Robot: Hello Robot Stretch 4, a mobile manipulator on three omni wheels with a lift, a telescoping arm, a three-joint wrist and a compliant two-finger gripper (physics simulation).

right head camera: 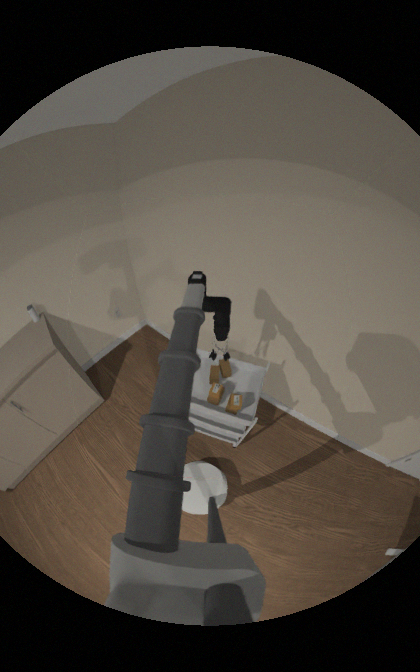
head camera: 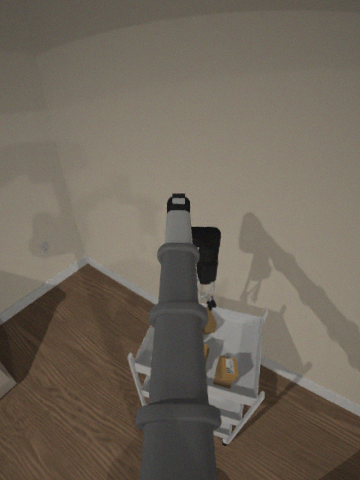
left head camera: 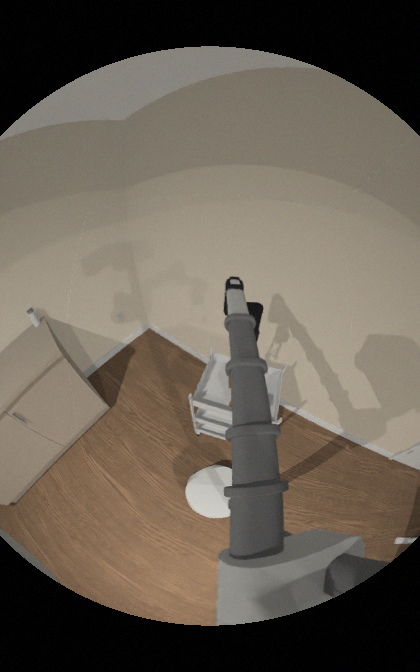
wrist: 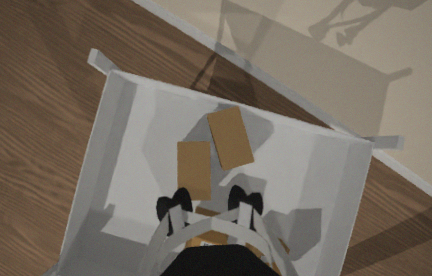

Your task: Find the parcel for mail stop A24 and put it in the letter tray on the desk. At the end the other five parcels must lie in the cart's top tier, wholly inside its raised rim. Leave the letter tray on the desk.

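Frame: origin at the robot's base, x ahead, y left, z up, level; millimetres.
Seen in the pictures: gripper, fingertip midpoint: (wrist: pixel 209 201).
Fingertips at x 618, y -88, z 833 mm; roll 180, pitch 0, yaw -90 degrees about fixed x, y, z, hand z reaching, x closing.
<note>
Pixels of each thing's top centre, then the offset from my fingertips to it. Level surfaces: height alone.
- cart's white top tier at its surface level: dz -199 mm
- brown parcel at its top centre: (wrist: pixel 194 171) dx +16, dy +21, dz -138 mm
- second parcel at its top centre: (wrist: pixel 231 138) (head camera: pixel 207 316) dx +64, dy -37, dz -138 mm
My gripper (head camera: pixel 211 304) (right head camera: pixel 219 355) (wrist: pixel 209 201) is open, its fingers partly apart with no parcel between them, above the cart's white top tier (head camera: pixel 241 336) (left head camera: pixel 216 376) (right head camera: pixel 251 381) (wrist: pixel 127 165). In the wrist view, one brown parcel (wrist: pixel 194 167) lies just beyond the left fingertip and a second parcel (wrist: pixel 231 137) lies slightly turned beside it. Both show plain tops without labels. Nearer parcels are partly hidden by the gripper. Two labelled parcels (right head camera: pixel 215 393) (right head camera: pixel 234 403) lie toward the tier's near side; their text is too small to read. The letter tray and desk do not show.
The cart's lower tiers (head camera: pixel 227 412) are below. The wall (head camera: pixel 300 200) (left head camera: pixel 320 240) stands close behind the cart. A white round object (left head camera: pixel 209 492) (right head camera: pixel 206 487) is on the near floor. A beige cabinet (left head camera: pixel 45 405) (right head camera: pixel 40 400) stands at left. The extended arm hides part of the cart.
</note>
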